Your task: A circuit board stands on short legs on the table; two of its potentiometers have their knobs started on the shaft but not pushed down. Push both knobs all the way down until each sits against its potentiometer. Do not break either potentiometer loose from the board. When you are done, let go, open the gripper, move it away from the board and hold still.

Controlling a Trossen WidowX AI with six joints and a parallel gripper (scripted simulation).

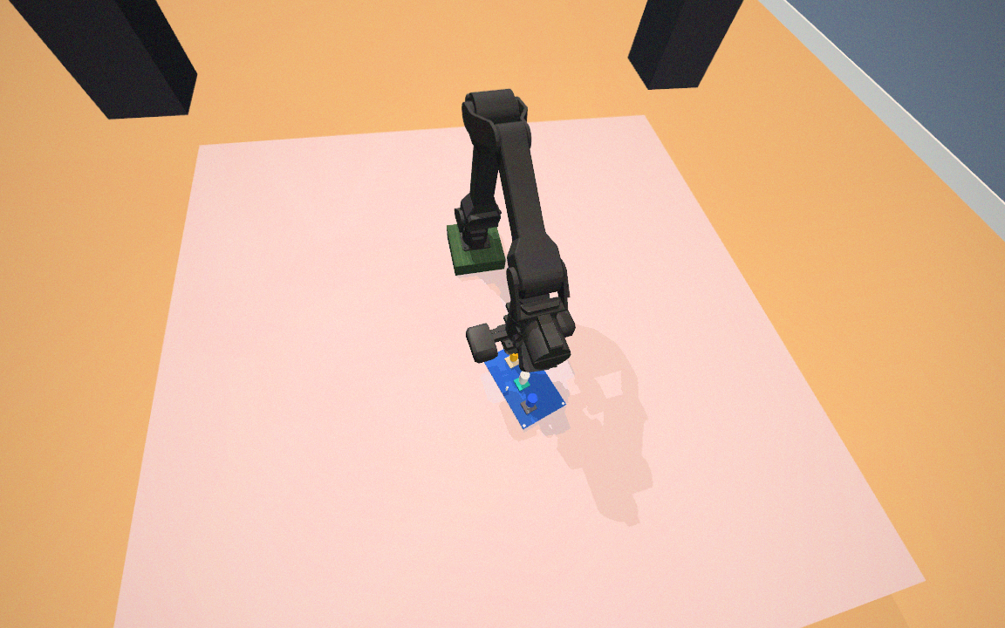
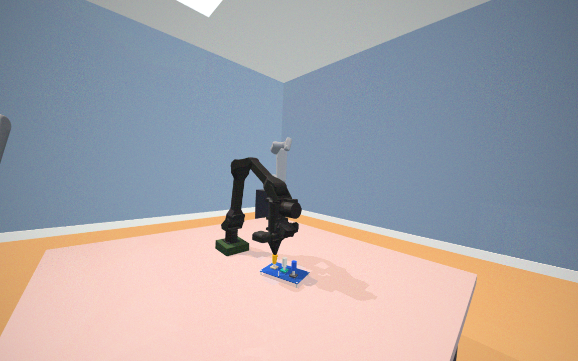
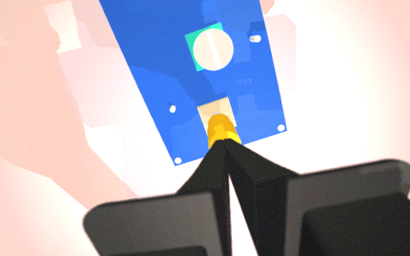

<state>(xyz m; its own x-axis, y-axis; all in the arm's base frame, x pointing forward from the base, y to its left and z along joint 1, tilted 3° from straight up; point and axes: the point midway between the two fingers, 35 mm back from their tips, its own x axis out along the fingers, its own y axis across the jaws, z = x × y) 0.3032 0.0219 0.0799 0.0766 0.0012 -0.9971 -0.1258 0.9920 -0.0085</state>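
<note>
My gripper tip is now 5 cm short of the white knob, 1 cm to the right of it and 1 cm above it. The rest, counted from my gripper tip: orange knob (1 cm below).
</note>
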